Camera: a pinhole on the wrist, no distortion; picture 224 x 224 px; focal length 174.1 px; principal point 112.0 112.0 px. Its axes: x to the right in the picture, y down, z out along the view. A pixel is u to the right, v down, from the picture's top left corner.
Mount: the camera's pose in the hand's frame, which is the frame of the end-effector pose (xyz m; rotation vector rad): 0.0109 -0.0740 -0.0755 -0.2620 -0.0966 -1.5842
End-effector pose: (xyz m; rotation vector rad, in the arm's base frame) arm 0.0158 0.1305 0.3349 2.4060 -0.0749 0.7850
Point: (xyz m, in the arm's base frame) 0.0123 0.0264 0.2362
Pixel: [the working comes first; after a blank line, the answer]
In the camera's frame: -0.0600 -0.1046 0.2051

61.1 23.2
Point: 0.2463 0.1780 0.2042
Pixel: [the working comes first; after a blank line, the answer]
In the camera's frame: 0.1404 0.0893 0.2375

214.9 177.4
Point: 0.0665 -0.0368 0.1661
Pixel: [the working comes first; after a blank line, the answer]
In the camera's frame: -0.0376 -0.1178 0.3108

91.0 46.0
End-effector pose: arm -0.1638 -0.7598 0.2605 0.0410 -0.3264 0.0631
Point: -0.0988 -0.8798 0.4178
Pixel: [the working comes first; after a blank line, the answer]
In the camera's frame: 0.0907 0.0742 0.2030

189.8 175.7
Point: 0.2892 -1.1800 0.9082
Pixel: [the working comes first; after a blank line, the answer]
In the camera's frame: 0.4691 0.5538 0.5317

outside the picture
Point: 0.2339 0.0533 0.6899
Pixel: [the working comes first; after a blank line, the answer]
In the camera's frame: -0.7823 0.4835 0.5576

outside the picture
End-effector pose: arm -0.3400 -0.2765 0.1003 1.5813 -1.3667 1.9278
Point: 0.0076 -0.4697 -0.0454
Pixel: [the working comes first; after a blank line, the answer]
In the camera's frame: 0.1133 -0.2421 0.4083

160.3 8.8
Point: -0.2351 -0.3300 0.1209
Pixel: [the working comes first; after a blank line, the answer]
In the camera's frame: 0.0258 -0.0310 0.1763

137.5 81.4
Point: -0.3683 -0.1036 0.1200
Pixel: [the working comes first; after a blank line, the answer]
In the camera's frame: -0.0159 -0.0311 -0.0831

behind the camera
